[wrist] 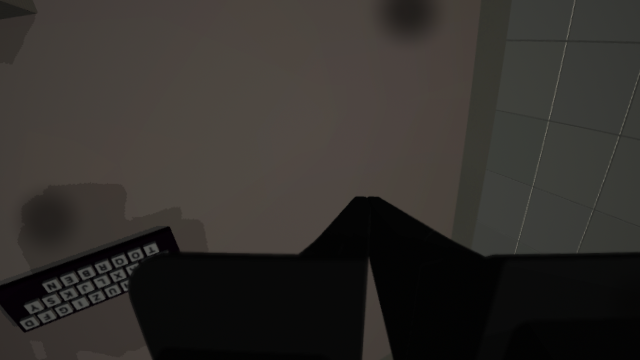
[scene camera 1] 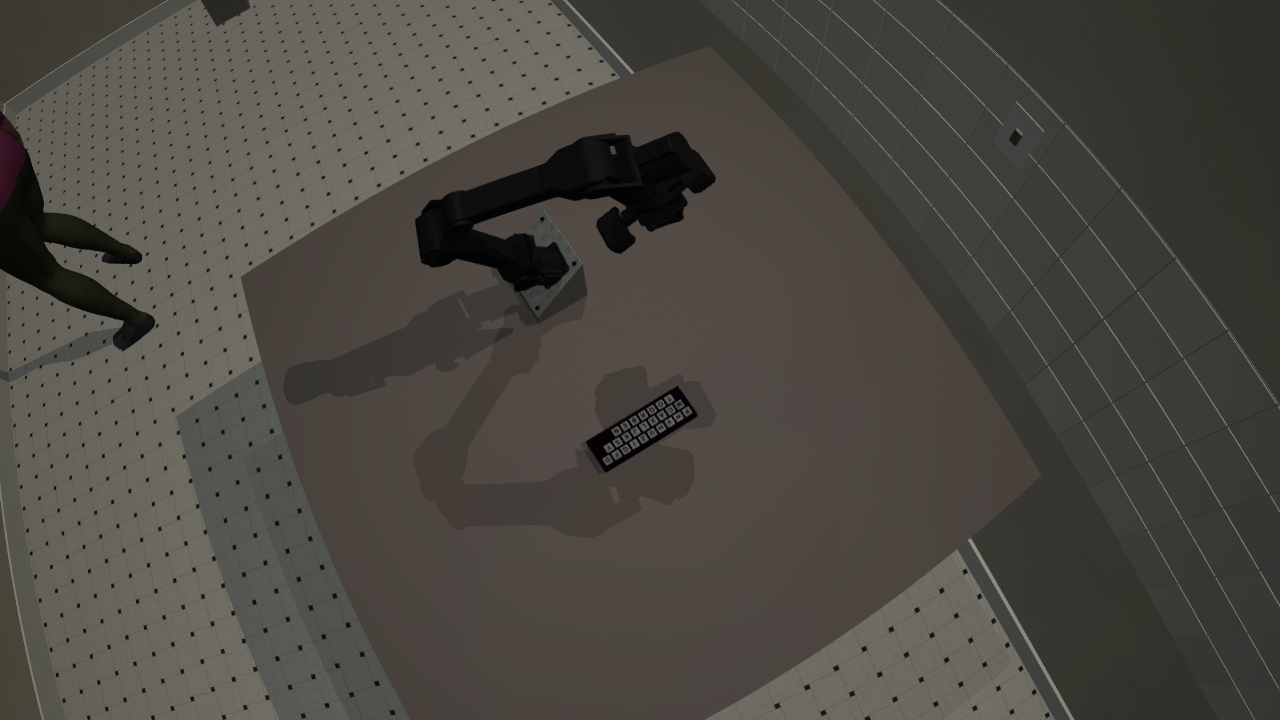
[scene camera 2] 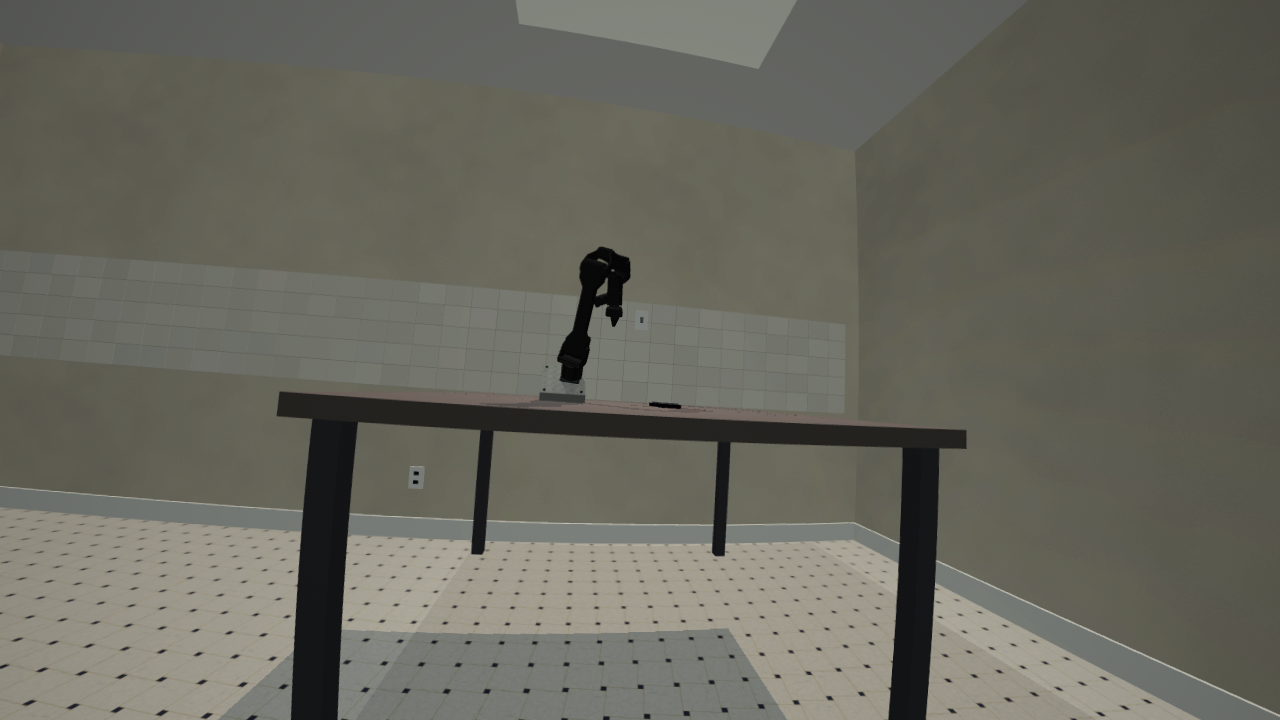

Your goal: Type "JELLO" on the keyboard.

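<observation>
Scene camera 1 shows a black keyboard (scene camera 1: 651, 423) together with the gripper (scene camera 1: 680, 217). In the wrist view the gripper (wrist: 365, 208) can be seen too.
</observation>
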